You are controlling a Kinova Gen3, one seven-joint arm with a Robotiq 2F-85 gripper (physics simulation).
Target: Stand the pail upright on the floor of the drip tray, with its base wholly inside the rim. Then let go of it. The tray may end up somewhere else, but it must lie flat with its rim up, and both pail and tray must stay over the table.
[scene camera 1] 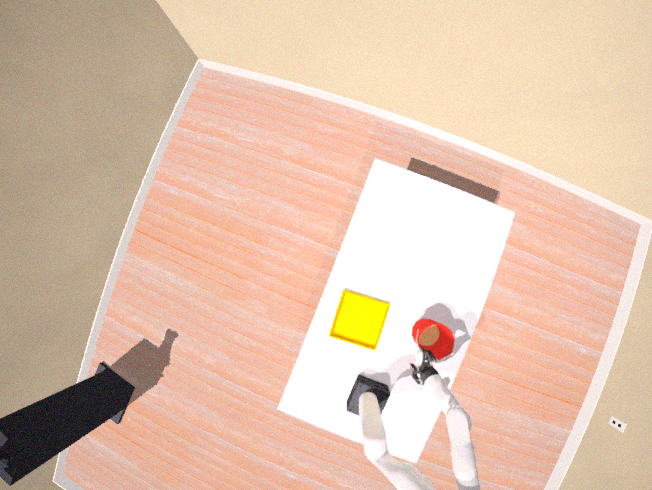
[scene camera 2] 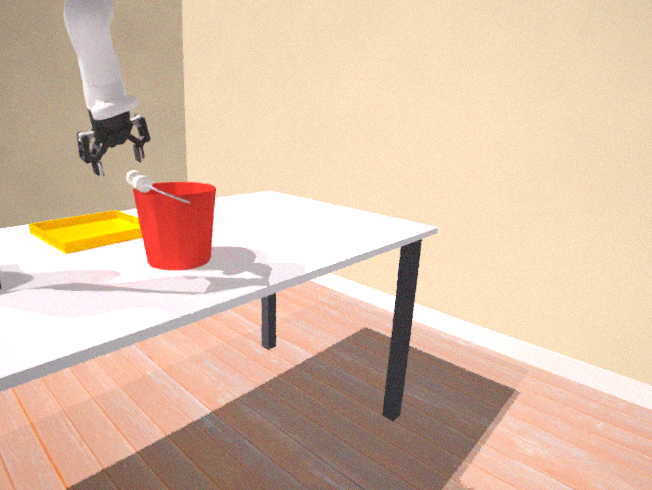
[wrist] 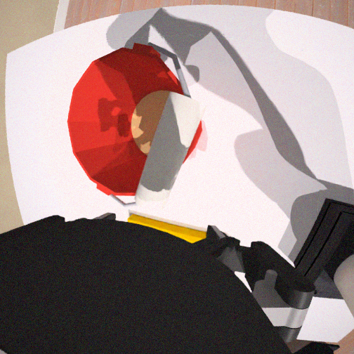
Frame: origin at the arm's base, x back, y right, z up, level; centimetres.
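Where they show: gripper, between the fingertips: (scene camera 1: 415, 355) (scene camera 2: 120, 168); arm's base, origin of its link: (scene camera 1: 368, 400).
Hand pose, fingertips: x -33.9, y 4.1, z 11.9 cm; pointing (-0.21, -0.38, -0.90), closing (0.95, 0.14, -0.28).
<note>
Each offset is from my fingertips to the top centre of the thing. Level surfaces: height alone.
The red pail (scene camera 1: 445, 345) (scene camera 2: 176, 231) (wrist: 95, 155) stands upright on the white table near a long edge, beside the drip tray and apart from it. Its white handle grip @[dx -1.8, dy +6.3, dz -0.5 cm] (scene camera 2: 139, 181) (wrist: 167, 150) is tilted to one side, at about rim height in scene camera 2 and across part of the mouth in the wrist view. The yellow drip tray @[dx +1.4, dy -26.6, dz -18.2 cm] (scene camera 1: 361, 318) (scene camera 2: 94, 231) (wrist: 167, 229) lies flat, rim up; the pail hides one corner in scene camera 2. My gripper (scene camera 1: 422, 360) (scene camera 2: 120, 165) is open and empty, above and a little to the side of the handle grip, not touching it.
The white table @[dz -20.8 cm] (scene camera 1: 432, 226) (scene camera 2: 316, 221) extends beyond the tray and pail. A dark base block (scene camera 1: 363, 395) (wrist: 322, 242) stands on it near the arm. The pail is close to the table's long edge. A large black structure (scene camera 1: 68, 416) is off the table at the lower left.
</note>
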